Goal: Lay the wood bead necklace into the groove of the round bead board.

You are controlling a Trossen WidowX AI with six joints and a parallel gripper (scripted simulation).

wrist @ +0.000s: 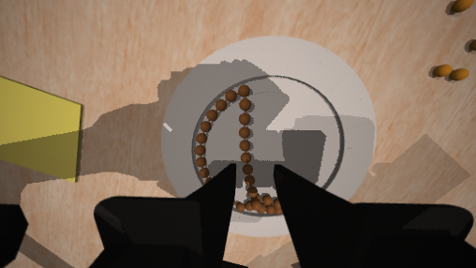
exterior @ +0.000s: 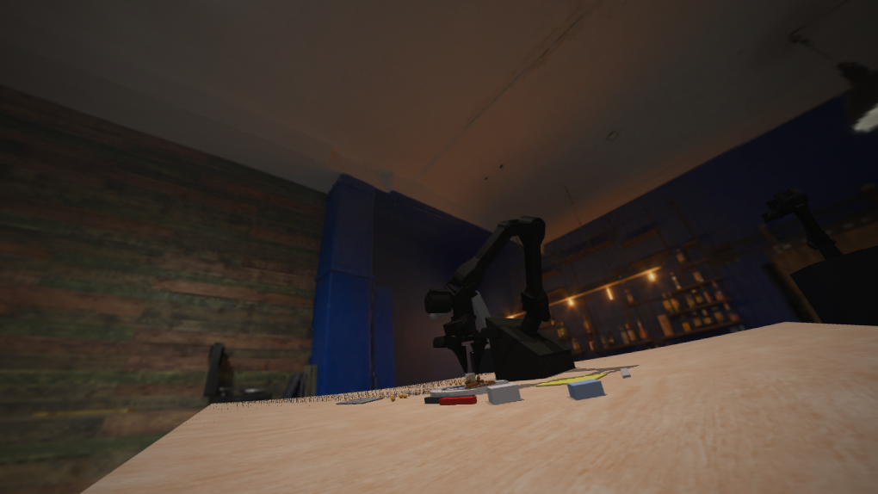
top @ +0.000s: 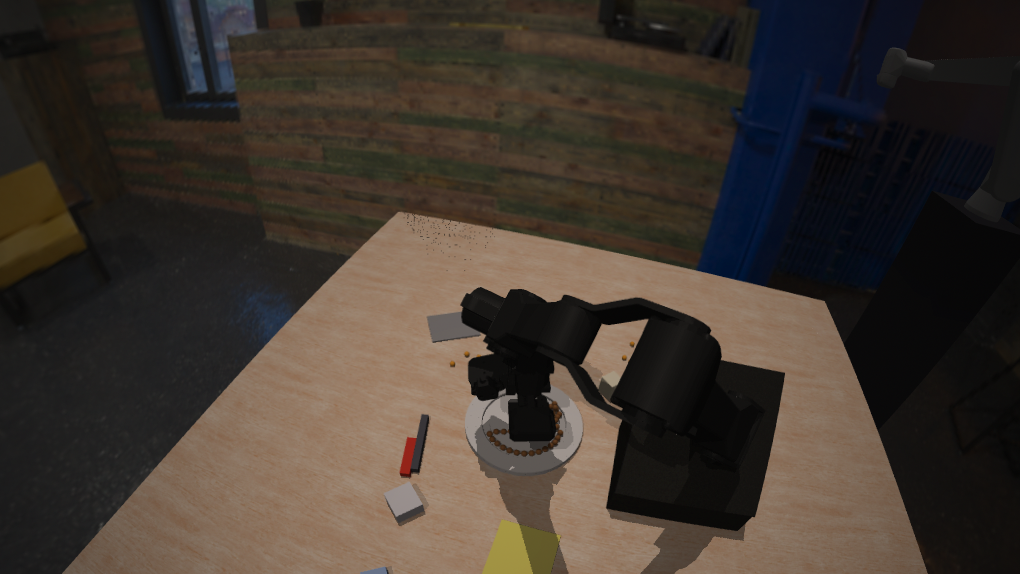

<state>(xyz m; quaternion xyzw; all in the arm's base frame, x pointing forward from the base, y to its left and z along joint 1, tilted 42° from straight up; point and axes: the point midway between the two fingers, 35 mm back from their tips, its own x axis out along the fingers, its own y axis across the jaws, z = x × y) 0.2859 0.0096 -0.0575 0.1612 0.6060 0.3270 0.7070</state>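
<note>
My gripper tip is 20 mm to the left of the round white bead board and 40 mm above it. The rest, counted from my gripper tip: grey block 140 mm ahead, 180 mm to the left, 30 mm below; then dark bar 160 mm ahead, 90 mm to the left, 40 mm below; then pale cube 140 mm behind, 130 mm to the right, 30 mm below.
</note>
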